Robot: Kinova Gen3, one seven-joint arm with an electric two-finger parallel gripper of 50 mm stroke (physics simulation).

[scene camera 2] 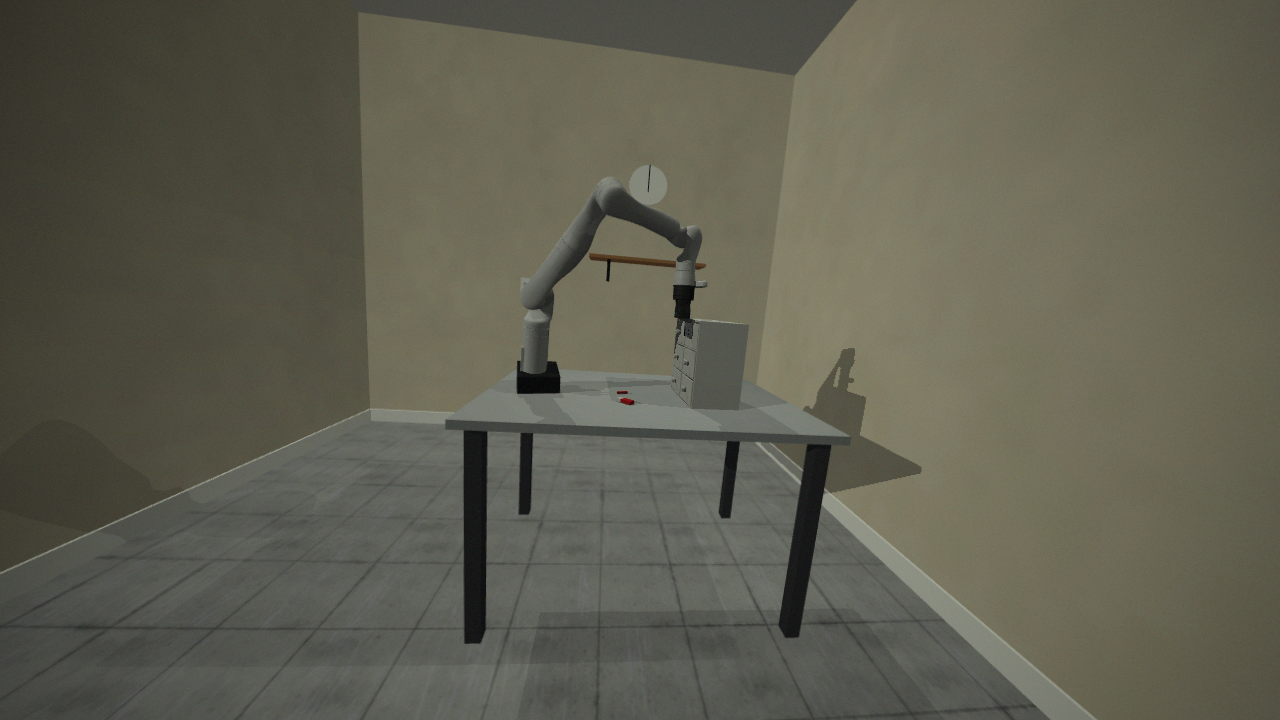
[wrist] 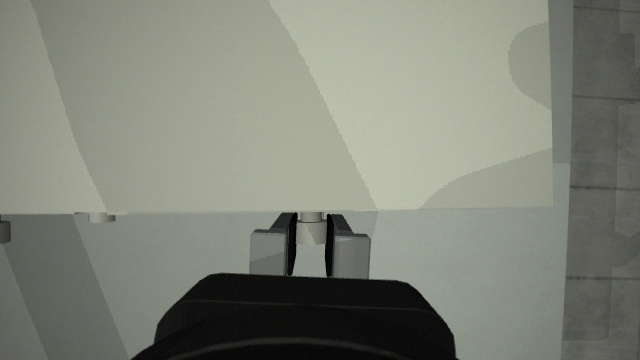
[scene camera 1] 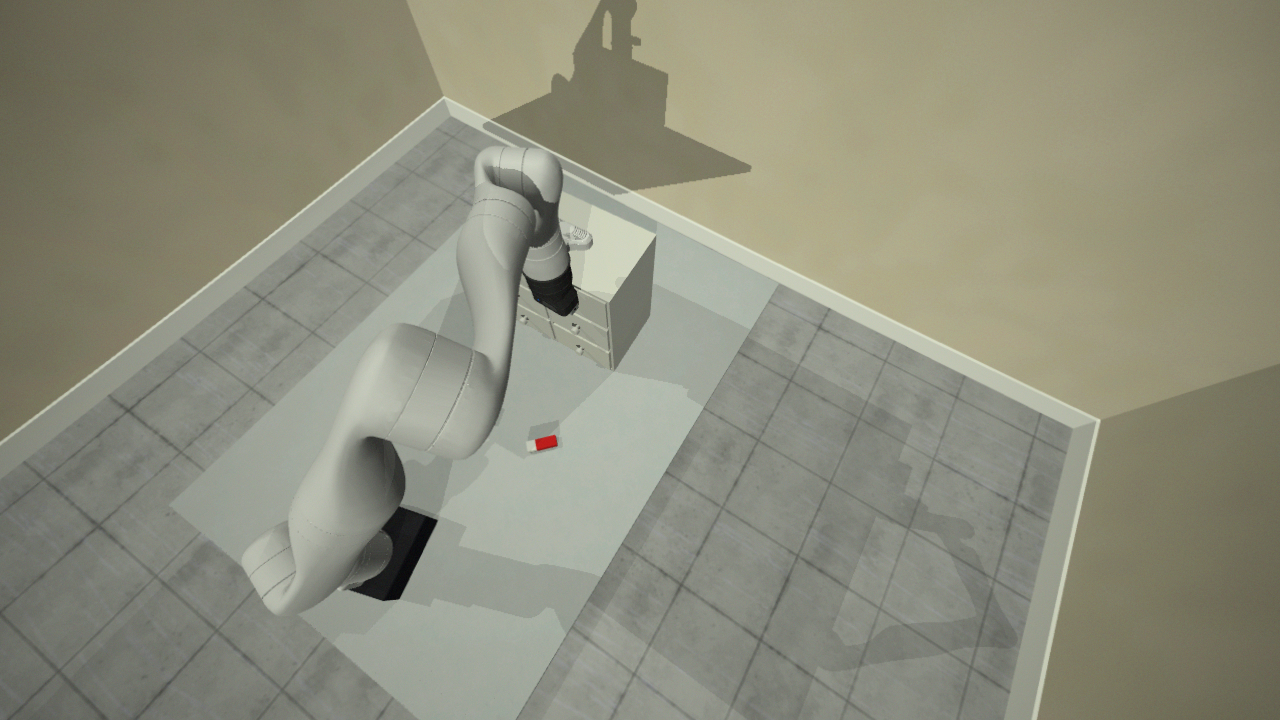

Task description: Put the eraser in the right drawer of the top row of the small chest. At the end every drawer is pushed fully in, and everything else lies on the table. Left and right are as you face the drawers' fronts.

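Seen in the pictures: gripper, between the fingertips: (scene camera 2: 687, 336) (wrist: 311, 235) (scene camera 1: 569, 307); arm's base, origin of its link: (scene camera 2: 534, 369) (scene camera 1: 365, 553).
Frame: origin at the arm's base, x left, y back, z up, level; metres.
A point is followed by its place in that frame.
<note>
The eraser (scene camera 1: 546, 442) {x -0.151, y -0.346, z -0.066 m} (scene camera 2: 627, 401) {x -0.162, y -0.346, z -0.069 m}, a small block with a red sleeve and a white end, lies on the table in front of the small chest (scene camera 1: 632, 308) {x -0.189, y -0.659, z 0.089 m} (scene camera 2: 720, 362) {x -0.189, y -0.661, z 0.093 m} (wrist: 200, 100) {x -0.071, y -0.609, z 0.232 m}. The chest is pale with small round knobs, and its drawers look pushed in. My gripper (scene camera 1: 572, 311) {x -0.107, y -0.555, z 0.171 m} (scene camera 2: 687, 329) {x -0.107, y -0.555, z 0.171 m} (wrist: 311, 235) {x -0.107, y -0.555, z 0.171 m} points down at the chest's front edge. It is shut on the knob (wrist: 311, 228) {x -0.107, y -0.560, z 0.185 m} of the top row's right drawer (scene camera 1: 594, 309) {x -0.155, y -0.571, z 0.182 m}, one finger on each side. The gripper and arm hide part of the drawer fronts. The eraser does not show in the wrist view.
A second, thinner red object (scene camera 2: 622, 392) {x -0.018, y -0.341, z -0.073 m} lies on the table (scene camera 1: 537, 528) {x -0.234, y -0.189, z -0.079 m} (scene camera 2: 572, 416) {x -0.319, y -0.162, z -0.078 m} near the eraser. The arm's black base (scene camera 1: 411, 555) {x -0.062, y -0.032, z -0.035 m} (scene camera 2: 537, 377) {x -0.064, y -0.021, z -0.018 m} stands at the table's other end. Another chest knob (wrist: 101, 217) {x 0.049, y -0.556, z 0.082 m} shows left of the gripper in the wrist view. A wall runs behind the chest.
</note>
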